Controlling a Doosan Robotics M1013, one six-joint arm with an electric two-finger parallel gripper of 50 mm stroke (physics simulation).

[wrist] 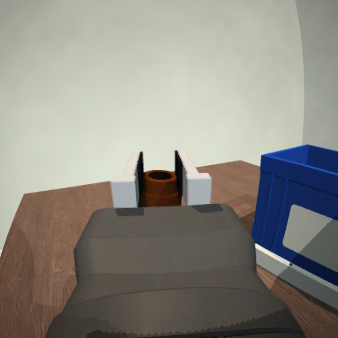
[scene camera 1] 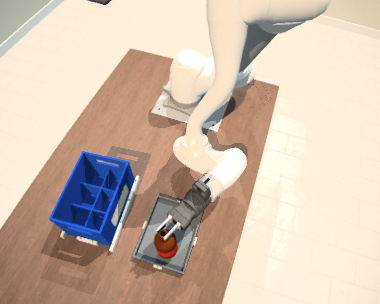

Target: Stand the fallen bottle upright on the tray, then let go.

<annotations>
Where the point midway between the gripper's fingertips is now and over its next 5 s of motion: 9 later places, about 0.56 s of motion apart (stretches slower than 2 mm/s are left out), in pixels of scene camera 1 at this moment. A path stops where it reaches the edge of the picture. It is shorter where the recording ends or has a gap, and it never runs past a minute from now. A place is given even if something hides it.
My gripper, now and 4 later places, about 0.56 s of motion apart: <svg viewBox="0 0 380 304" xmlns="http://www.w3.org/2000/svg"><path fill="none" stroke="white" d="M160 235L161 239L161 239L178 221L179 206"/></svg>
</annotations>
